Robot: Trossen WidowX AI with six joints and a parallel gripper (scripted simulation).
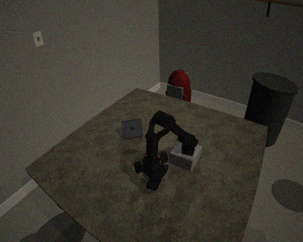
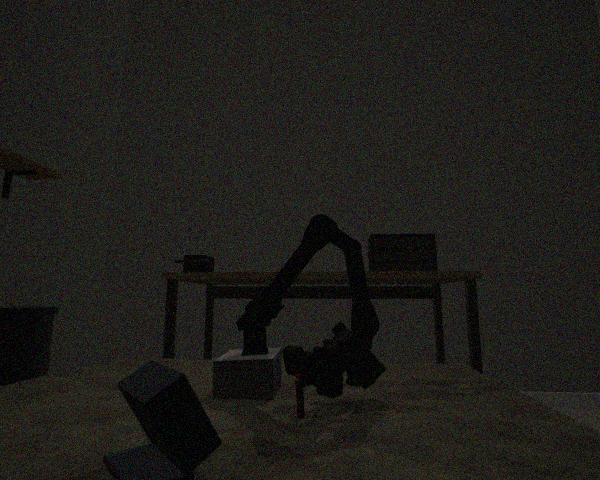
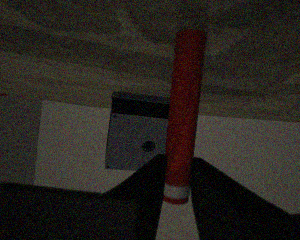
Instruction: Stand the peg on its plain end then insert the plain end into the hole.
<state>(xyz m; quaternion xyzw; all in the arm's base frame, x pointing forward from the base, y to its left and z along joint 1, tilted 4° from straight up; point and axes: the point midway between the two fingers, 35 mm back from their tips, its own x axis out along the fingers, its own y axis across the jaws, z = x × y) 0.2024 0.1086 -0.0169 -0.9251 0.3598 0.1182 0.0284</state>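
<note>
The red peg is 10 mm below my gripper tip. Round my gripper tip: dark sloped panel 200 mm to the right, 180 mm ahead, 10 mm above.
</note>
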